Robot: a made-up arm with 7 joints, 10 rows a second.
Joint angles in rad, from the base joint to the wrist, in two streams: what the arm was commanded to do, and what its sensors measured. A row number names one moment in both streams.
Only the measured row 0 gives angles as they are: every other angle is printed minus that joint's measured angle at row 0.
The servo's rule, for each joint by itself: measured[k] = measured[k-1] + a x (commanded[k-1-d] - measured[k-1]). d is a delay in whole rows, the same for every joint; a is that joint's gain. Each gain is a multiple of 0.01, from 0.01 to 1. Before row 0 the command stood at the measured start. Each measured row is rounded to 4 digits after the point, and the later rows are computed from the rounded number. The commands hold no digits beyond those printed.
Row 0, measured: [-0.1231, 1.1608, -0.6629, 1.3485, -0.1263, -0.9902, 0.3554]
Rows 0 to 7, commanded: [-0.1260, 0.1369, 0.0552, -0.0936, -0.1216, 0.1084, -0.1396]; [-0.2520, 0.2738, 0.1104, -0.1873, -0.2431, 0.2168, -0.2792]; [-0.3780, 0.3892, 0.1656, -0.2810, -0.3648, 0.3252, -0.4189]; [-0.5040, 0.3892, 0.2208, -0.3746, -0.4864, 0.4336, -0.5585]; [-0.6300, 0.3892, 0.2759, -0.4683, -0.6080, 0.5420, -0.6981]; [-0.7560, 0.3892, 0.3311, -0.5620, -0.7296, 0.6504, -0.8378]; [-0.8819, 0.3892, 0.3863, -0.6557, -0.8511, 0.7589, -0.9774]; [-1.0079, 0.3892, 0.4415, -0.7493, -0.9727, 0.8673, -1.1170]
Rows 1 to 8, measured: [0.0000, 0.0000, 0.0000, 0.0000, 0.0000, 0.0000, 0.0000]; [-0.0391, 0.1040, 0.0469, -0.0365, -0.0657, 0.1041, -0.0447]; [-0.1051, 0.2330, 0.1009, -0.0953, -0.1615, 0.2123, -0.1197]; [-0.1897, 0.3517, 0.1559, -0.1677, -0.2713, 0.3207, -0.2154]; [-0.2871, 0.3802, 0.2111, -0.2484, -0.3875, 0.4291, -0.3252]; [-0.3934, 0.3870, 0.2662, -0.3342, -0.5066, 0.5375, -0.4445]; [-0.5058, 0.3887, 0.3214, -0.4230, -0.6270, 0.6459, -0.5704]; [-0.6224, 0.3891, 0.3766, -0.5138, -0.7480, 0.7544, -0.7006]
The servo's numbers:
d 1
a 0.31 0.76 0.85 0.39 0.54 0.96 0.32

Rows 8 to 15, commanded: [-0.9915, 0.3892, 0.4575, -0.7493, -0.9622, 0.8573, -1.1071]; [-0.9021, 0.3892, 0.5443, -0.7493, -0.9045, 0.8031, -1.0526]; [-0.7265, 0.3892, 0.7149, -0.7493, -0.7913, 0.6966, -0.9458]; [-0.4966, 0.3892, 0.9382, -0.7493, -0.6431, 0.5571, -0.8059]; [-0.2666, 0.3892, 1.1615, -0.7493, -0.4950, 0.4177, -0.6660]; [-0.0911, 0.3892, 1.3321, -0.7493, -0.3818, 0.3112, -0.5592]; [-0.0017, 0.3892, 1.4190, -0.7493, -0.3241, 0.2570, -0.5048]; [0.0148, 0.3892, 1.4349, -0.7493, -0.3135, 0.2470, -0.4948]
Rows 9 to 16, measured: [-0.7419, 0.3892, 0.4318, -0.6056, -0.8693, 0.8628, -0.8338]; [-0.8193, 0.3892, 0.4536, -0.6616, -0.9195, 0.8575, -0.9213]; [-0.8450, 0.3892, 0.5307, -0.6958, -0.9114, 0.8053, -0.9633]; [-0.8083, 0.3892, 0.6873, -0.7167, -0.8465, 0.7009, -0.9577]; [-0.7117, 0.3892, 0.9006, -0.7294, -0.7367, 0.5629, -0.9091]; [-0.5737, 0.3892, 1.1224, -0.7372, -0.6062, 0.4235, -0.8313]; [-0.4241, 0.3892, 1.3006, -0.7419, -0.4850, 0.3157, -0.7442]; [-0.2932, 0.3892, 1.4012, -0.7448, -0.3981, 0.2593, -0.6676]
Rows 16 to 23, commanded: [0.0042, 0.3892, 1.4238, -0.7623, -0.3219, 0.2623, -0.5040]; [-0.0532, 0.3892, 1.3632, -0.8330, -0.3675, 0.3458, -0.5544]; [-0.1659, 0.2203, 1.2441, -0.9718, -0.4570, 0.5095, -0.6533]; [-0.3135, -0.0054, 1.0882, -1.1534, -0.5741, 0.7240, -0.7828]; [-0.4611, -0.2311, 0.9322, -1.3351, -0.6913, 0.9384, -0.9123]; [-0.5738, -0.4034, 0.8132, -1.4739, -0.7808, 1.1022, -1.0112]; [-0.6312, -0.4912, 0.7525, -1.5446, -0.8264, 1.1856, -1.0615]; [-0.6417, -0.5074, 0.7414, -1.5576, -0.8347, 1.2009, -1.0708]
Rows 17 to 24, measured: [-0.1977, 0.3892, 1.4298, -0.7466, -0.3524, 0.2475, -0.6123]; [-0.1351, 0.3892, 1.4247, -0.7527, -0.3359, 0.2617, -0.5776]; [-0.1097, 0.3892, 1.3724, -0.7840, -0.3530, 0.3424, -0.5702]; [-0.1271, 0.2608, 1.2633, -0.8572, -0.4092, 0.5028, -0.5968]; [-0.1849, 0.0585, 1.1145, -0.9727, -0.4982, 0.7152, -0.6563]; [-0.2705, -0.1616, 0.9595, -1.1140, -0.6025, 0.9295, -0.7382]; [-0.3645, -0.3454, 0.8351, -1.2544, -0.6988, 1.0953, -0.8256]; [-0.4472, -0.4562, 0.7649, -1.3676, -0.7677, 1.1820, -0.9011]
